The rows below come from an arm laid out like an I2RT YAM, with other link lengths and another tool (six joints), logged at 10 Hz.
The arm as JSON. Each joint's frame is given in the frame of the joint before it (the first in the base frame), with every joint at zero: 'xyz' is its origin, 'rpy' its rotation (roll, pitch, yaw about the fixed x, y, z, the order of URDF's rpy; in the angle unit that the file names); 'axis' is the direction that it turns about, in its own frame. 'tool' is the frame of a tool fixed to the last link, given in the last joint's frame.
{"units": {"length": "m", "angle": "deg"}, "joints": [
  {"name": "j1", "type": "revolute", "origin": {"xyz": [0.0, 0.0, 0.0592], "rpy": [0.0, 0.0, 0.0]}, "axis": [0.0, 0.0, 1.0]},
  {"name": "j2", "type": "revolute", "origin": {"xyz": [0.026, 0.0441, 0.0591], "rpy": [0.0, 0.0, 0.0]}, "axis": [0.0, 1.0, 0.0]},
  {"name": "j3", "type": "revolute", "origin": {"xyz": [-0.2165, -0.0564, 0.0], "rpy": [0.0, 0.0, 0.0]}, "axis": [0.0, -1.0, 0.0]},
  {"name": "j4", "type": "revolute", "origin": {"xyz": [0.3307, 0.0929, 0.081], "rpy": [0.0, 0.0, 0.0]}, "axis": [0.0, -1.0, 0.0]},
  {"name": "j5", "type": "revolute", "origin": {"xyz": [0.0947, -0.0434, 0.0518], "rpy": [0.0, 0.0, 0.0]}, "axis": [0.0, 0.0, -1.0]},
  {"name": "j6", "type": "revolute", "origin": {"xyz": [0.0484, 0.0, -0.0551], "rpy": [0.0, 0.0, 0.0]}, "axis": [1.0, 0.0, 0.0]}
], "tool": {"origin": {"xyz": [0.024, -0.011, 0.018], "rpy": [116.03, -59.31, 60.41]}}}
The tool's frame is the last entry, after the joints.
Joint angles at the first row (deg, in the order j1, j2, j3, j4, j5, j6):
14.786 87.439 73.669 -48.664 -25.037 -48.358
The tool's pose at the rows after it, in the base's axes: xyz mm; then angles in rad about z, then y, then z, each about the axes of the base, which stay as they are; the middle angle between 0 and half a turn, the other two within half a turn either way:
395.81, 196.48, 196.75, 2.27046, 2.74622, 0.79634
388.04, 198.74, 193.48, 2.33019, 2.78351, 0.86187
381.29, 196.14, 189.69, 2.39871, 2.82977, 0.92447
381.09, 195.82, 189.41, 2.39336, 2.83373, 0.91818
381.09, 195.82, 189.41, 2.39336, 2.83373, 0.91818
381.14, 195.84, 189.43, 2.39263, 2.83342, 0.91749
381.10, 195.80, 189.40, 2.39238, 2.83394, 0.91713
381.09, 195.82, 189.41, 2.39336, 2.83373, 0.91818
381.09, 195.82, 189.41, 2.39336, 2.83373, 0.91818
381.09, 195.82, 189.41, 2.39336, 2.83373, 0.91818
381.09, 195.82, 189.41, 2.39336, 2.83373, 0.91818
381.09, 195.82, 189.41, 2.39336, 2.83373, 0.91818
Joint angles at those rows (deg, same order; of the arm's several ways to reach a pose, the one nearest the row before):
16.863 87.439 73.646 -52.467 -24.862 -48.358
17.453 87.438 73.647 -54.938 -24.862 -48.336
17.453 87.438 73.647 -57.867 -24.447 -48.358
17.452 87.439 73.647 -57.998 -24.229 -48.359
17.452 87.439 73.647 -57.998 -24.229 -48.359
17.453 87.438 73.646 -57.975 -24.228 -48.359
17.453 87.439 73.648 -57.998 -24.207 -48.359
17.452 87.439 73.647 -57.998 -24.229 -48.359
17.452 87.439 73.647 -57.998 -24.229 -48.359
17.452 87.439 73.647 -57.998 -24.229 -48.359
17.452 87.439 73.647 -57.998 -24.229 -48.359
17.452 87.439 73.647 -57.998 -24.229 -48.359

